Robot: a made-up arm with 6 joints.
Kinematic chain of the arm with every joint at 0, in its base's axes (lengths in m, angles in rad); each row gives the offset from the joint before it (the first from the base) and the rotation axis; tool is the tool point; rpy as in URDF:
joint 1: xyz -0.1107 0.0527 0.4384 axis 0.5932 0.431 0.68
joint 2: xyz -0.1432 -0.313 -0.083 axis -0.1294 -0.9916 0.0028
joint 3: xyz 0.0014 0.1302 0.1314 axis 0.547 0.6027 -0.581
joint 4: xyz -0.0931 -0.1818 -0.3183 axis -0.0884 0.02 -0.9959
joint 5: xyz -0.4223 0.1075 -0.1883 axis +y
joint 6: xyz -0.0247 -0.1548 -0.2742 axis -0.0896 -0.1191 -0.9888
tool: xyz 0.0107 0.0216 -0.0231 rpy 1.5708 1.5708 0
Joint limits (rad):
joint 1: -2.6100..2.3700
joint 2: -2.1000..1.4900
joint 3: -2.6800..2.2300
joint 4: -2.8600..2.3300
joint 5: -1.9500..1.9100
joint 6: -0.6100..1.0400
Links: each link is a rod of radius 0.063 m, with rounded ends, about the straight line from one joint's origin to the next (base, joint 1, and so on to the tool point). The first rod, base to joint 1, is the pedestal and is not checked.
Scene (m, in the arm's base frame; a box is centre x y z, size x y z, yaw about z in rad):
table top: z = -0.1
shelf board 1: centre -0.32 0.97 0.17 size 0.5 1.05 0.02 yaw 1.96
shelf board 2: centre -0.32 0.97 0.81 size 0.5 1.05 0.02 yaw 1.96
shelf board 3: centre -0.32 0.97 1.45 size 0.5 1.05 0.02 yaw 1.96
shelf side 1: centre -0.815 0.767 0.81 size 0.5 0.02 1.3 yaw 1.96
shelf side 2: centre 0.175 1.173 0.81 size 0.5 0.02 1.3 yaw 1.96
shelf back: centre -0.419 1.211 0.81 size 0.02 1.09 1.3 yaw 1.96
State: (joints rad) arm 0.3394 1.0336 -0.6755 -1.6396 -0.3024 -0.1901
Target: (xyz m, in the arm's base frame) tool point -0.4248 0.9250 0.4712
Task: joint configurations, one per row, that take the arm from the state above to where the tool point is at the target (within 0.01 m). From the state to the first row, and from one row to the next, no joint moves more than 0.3 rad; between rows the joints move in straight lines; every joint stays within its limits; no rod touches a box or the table.
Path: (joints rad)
1: 0.6295 0.7981 -0.8848 -1.8139 -0.4889 -0.1635
2: 0.9196 0.5626 -1.0941 -1.9883 -0.6755 -0.1369
3: 1.2097 0.3270 -1.3033 -2.1626 -0.8620 -0.1103
4: 1.4997 0.0915 -1.5126 -2.3370 -1.0485 -0.0838
5: 1.7898 -0.1440 -1.7219 -2.5113 -1.2350 -0.0572
6: 2.0799 -0.3795 -1.9312 -2.6857 -1.4216 -0.0306
7: 2.3700 -0.6150 -2.1404 -2.8600 -1.6081 -0.0040
8: 2.3700 -0.5713 -2.0324 -2.8151 -1.3105 -0.0395
9: 2.3700 -0.5277 -1.9244 -2.7702 -1.0129 -0.0750
10: 2.3700 -0.4840 -1.8164 -2.7253 -0.7154 -0.1105
11: 2.3700 -0.4403 -1.7084 -2.6804 -0.4178 -0.1460
12: 2.3700 -0.3966 -1.6004 -2.6355 -0.1202 -0.1815
13: 2.3700 -0.3530 -1.4925 -2.5906 0.1774 -0.2169

